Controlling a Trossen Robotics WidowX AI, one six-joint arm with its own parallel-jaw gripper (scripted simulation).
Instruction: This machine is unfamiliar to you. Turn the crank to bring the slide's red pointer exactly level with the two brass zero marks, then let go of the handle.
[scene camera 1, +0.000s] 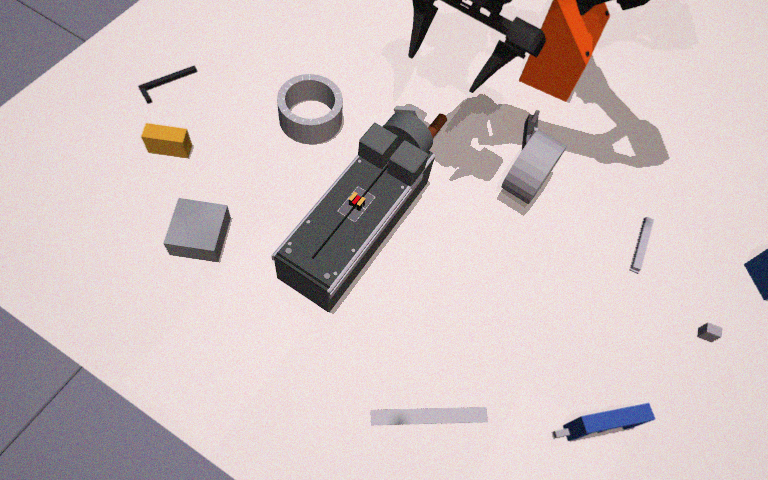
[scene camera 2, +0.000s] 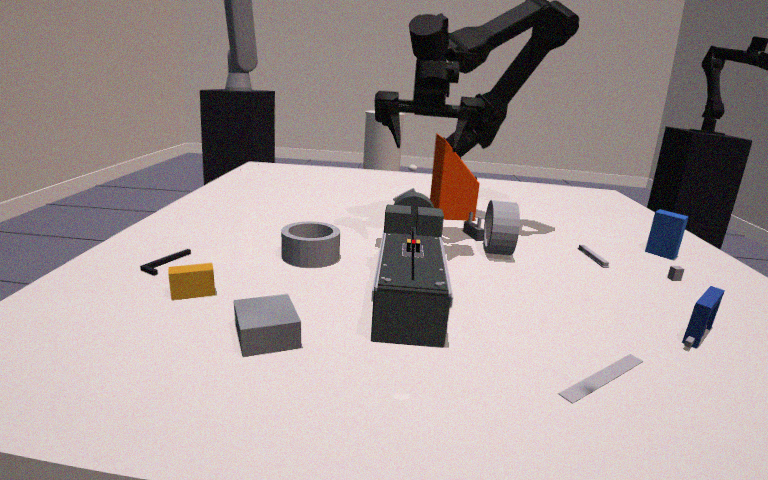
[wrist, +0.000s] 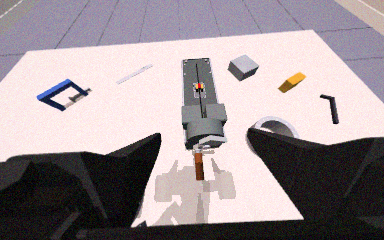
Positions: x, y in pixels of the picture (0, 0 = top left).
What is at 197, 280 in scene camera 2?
A yellow block.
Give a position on a yellow block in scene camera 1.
At 164, 140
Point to a dark grey machine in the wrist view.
202, 115
